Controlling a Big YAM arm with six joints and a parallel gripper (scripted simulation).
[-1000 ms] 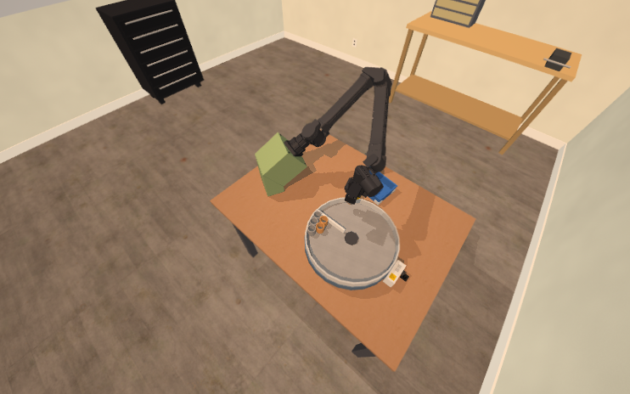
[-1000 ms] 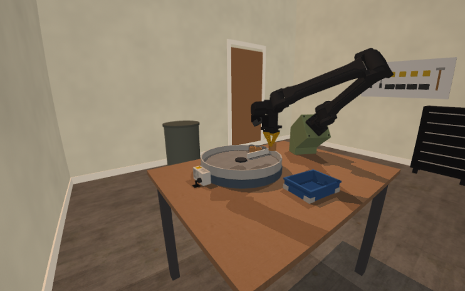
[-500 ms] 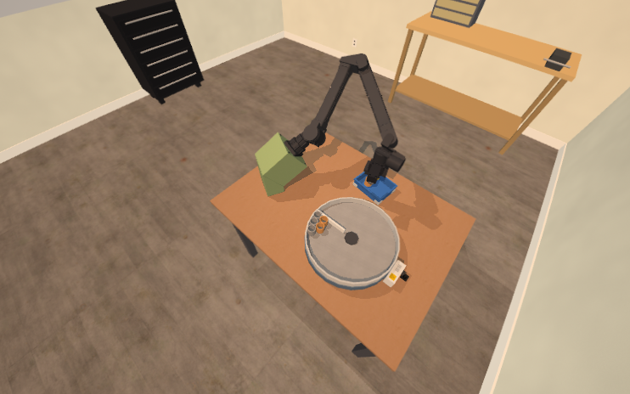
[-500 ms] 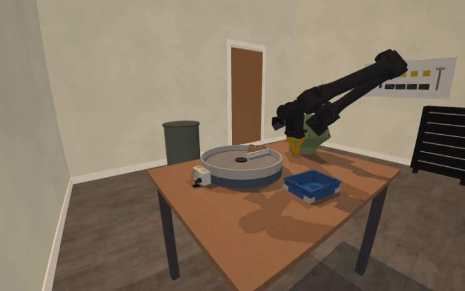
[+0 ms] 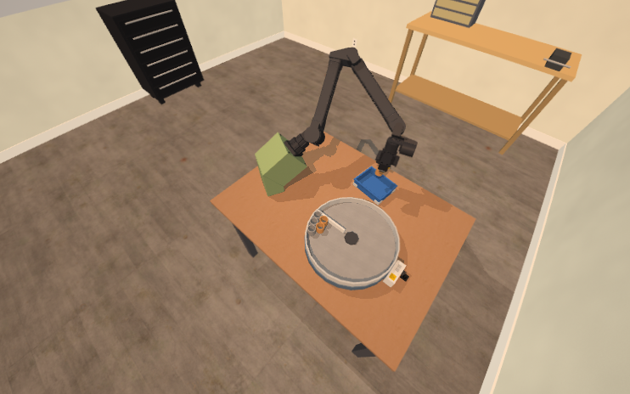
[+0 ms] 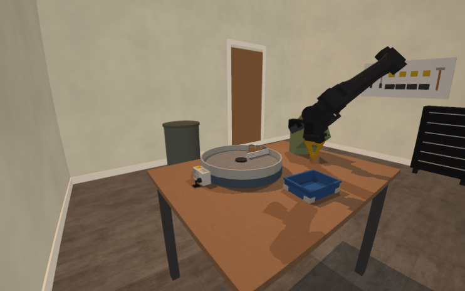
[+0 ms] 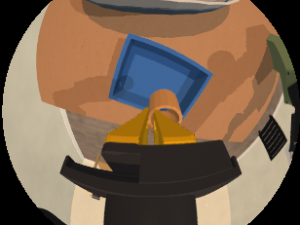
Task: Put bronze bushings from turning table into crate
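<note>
My gripper is now 130 mm above the blue crate and 20 mm past it. From my hand the other things lie so: grey turning table 350 mm to the right, 120 mm ahead, 100 mm below.
</note>
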